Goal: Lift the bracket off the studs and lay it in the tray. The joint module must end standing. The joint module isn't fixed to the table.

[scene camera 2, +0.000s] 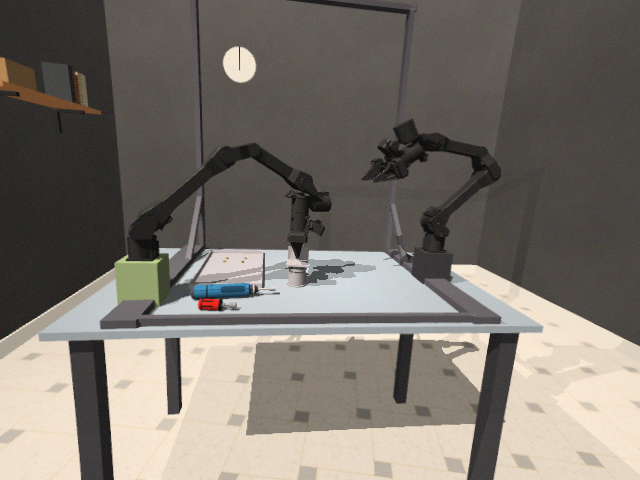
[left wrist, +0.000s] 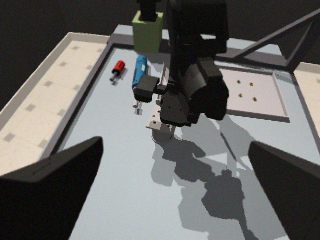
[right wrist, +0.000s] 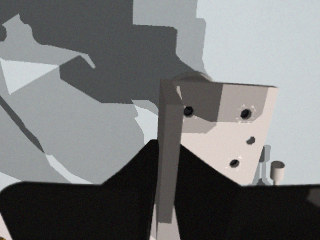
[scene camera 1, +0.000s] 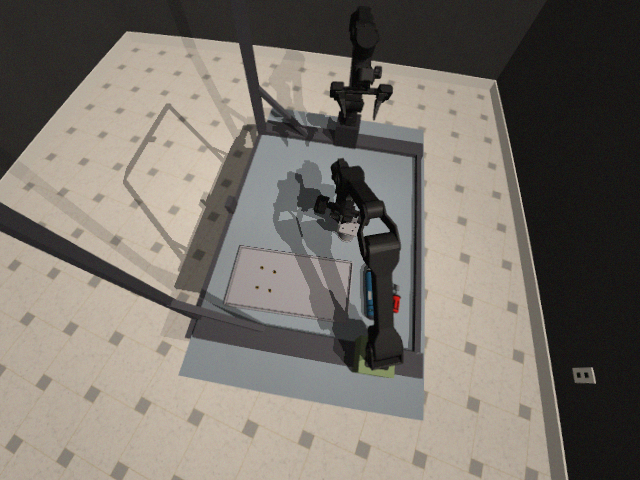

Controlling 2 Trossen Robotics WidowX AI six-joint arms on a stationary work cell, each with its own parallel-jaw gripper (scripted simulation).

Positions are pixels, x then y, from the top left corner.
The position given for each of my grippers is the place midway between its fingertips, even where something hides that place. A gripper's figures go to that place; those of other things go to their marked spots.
Scene:
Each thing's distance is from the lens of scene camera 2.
my left gripper (scene camera 2: 367, 180): 1.13 m
my right gripper (scene camera 2: 297, 257): 1.14 m
blue screwdriver (scene camera 2: 211, 291): 1.01 m

